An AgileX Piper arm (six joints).
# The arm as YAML. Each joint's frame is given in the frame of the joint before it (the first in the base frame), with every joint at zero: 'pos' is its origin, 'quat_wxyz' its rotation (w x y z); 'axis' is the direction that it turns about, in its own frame. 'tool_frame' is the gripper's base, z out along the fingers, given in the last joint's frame.
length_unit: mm
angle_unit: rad
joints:
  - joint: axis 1
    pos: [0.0, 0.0, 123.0]
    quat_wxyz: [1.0, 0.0, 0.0, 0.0]
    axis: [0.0, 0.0, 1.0]
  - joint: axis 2
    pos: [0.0, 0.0, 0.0]
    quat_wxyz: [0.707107, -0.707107, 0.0, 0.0]
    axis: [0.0, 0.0, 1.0]
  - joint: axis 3
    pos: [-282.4, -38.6, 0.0]
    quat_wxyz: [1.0, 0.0, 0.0, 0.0]
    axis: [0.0, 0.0, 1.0]
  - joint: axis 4
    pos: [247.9, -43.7, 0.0]
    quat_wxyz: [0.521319, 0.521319, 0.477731, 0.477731]
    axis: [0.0, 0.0, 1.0]
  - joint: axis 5
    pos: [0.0, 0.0, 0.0]
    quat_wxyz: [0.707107, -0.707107, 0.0, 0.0]
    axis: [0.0, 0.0, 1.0]
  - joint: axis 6
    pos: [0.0, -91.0, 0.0]
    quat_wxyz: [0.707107, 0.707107, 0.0, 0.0]
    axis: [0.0, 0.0, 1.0]
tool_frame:
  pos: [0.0, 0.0, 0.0]
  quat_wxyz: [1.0, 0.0, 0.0, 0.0]
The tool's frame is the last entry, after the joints.
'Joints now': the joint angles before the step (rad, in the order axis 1, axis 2, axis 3, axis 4, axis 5, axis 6). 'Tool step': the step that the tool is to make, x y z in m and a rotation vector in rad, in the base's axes. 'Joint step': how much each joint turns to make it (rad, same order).
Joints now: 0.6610 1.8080 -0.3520 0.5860 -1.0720 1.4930
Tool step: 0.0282 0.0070 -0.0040 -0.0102 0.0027 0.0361
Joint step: -0.0710 0.0608 -0.1018 -0.1000 0.0510 -0.0120
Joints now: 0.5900 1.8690 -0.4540 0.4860 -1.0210 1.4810
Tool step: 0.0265 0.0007 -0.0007 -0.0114 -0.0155 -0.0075
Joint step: -0.0582 0.0468 -0.0930 -0.0402 0.0331 -0.0250
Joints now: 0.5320 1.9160 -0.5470 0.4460 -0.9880 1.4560
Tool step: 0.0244 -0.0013 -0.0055 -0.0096 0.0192 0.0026
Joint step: -0.0560 0.0521 -0.0879 -0.0511 0.0598 -0.0079
